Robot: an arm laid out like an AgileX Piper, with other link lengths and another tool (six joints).
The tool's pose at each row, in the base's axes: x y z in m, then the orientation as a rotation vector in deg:
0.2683 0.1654 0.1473 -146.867 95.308 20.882
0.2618 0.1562 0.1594 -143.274 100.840 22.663
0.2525 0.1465 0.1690 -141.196 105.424 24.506
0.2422 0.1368 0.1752 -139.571 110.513 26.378
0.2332 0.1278 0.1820 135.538 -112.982 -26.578
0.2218 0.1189 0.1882 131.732 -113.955 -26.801
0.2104 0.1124 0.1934 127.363 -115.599 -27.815
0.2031 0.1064 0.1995 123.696 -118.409 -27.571
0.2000 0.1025 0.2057 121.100 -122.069 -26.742
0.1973 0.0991 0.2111 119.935 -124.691 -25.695
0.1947 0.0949 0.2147 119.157 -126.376 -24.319
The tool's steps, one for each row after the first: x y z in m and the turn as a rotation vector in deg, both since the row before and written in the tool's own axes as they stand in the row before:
0.0029 0.0106 -0.0123 -0.402 -0.942 4.322
0.0036 0.0130 -0.0095 -1.250 -0.351 3.348
0.0049 0.0135 -0.0058 -1.859 0.178 3.487
0.0052 0.0120 -0.0061 -1.077 0.496 3.053
0.0055 0.0140 -0.0046 -1.697 0.901 2.371
0.0040 0.0132 -0.0028 -1.820 0.293 2.937
0.0044 0.0094 -0.0044 -0.282 0.149 3.087
0.0029 0.0050 -0.0054 1.050 -0.398 2.821
0.0027 0.0042 -0.0048 1.303 -0.335 1.630
0.0038 0.0034 -0.0034 1.098 0.160 1.087

